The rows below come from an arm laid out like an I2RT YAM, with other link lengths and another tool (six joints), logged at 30 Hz.
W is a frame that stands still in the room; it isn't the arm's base.
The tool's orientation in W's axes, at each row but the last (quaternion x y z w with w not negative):
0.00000, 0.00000, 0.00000, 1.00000
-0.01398, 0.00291, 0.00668, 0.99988
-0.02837, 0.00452, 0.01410, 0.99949
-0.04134, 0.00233, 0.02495, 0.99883
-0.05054, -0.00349, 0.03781, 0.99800
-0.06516, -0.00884, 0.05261, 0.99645
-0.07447, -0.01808, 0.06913, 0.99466
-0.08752, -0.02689, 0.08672, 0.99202
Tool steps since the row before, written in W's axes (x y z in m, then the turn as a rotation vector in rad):
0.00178, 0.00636, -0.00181, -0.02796, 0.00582, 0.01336
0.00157, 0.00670, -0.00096, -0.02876, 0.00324, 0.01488
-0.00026, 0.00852, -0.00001, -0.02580, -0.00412, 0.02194
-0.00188, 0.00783, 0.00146, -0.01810, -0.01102, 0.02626
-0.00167, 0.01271, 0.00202, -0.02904, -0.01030, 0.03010
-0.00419, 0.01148, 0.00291, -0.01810, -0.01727, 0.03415
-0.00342, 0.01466, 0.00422, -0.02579, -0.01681, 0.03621
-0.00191, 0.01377, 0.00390, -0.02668, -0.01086, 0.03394
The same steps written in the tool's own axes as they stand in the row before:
0.00178, 0.00636, -0.00181, -0.02796, 0.00582, 0.01336
0.00166, 0.00670, -0.00076, -0.02880, 0.00321, 0.01480
-0.00002, 0.00851, 0.00047, -0.02612, -0.00462, 0.02146
-0.00150, 0.00777, 0.00210, -0.01880, -0.01223, 0.02521
-0.00070, 0.01253, 0.00331, -0.02964, -0.01108, 0.02922
-0.00292, 0.01137, 0.00447, -0.01946, -0.01962, 0.03207
-0.00122, 0.01418, 0.00646, -0.02695, -0.01844, 0.03453
0.00070, 0.01298, 0.00629, -0.02686, -0.01212, 0.03336

